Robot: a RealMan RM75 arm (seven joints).
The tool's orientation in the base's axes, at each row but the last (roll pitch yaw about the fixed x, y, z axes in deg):
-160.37 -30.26 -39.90
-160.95 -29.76 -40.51
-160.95 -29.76 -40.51
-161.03 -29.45 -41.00
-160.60 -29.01 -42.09
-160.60 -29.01 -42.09
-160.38 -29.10 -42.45
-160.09 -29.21 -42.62
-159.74 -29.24 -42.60
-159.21 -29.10 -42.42
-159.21 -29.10 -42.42
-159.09 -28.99 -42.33
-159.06 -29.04 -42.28
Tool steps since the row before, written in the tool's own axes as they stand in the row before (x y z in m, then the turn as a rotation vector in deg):
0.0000 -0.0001 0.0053 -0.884 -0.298 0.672
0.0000 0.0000 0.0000 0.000 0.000 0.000
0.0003 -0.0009 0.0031 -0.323 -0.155 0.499
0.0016 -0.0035 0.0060 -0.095 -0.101 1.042
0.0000 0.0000 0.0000 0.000 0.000 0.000
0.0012 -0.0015 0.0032 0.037 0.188 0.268
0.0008 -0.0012 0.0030 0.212 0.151 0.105
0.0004 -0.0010 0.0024 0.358 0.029 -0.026
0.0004 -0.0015 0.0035 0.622 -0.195 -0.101
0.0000 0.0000 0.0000 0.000 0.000 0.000
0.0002 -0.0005 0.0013 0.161 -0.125 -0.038
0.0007 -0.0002 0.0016 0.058 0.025 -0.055
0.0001 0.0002 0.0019 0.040 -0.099 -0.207
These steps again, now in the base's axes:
0.0031 -0.0002 -0.0043 -0.055 0.706 -0.906
0.0000 0.0000 0.0000 0.000 0.000 0.000
0.0024 0.0004 -0.0021 0.147 0.282 -0.526
0.0062 0.0016 -0.0032 0.576 0.075 -0.876
0.0000 0.0000 0.0000 0.000 0.000 0.000
0.0033 0.0003 -0.0016 0.078 -0.190 -0.258
0.0028 0.0003 -0.0017 0.118 -0.253 -0.028
0.0021 0.0004 -0.0015 0.200 -0.233 0.187
0.0030 0.0008 -0.0022 0.441 -0.205 0.445
0.0000 0.0000 0.0000 0.000 0.000 0.000
0.0011 0.0002 -0.0008 0.145 0.008 0.148
0.0015 -0.0003 -0.0009 -0.007 -0.052 0.065
0.0011 -0.0003 -0.0016 -0.044 0.065 0.219

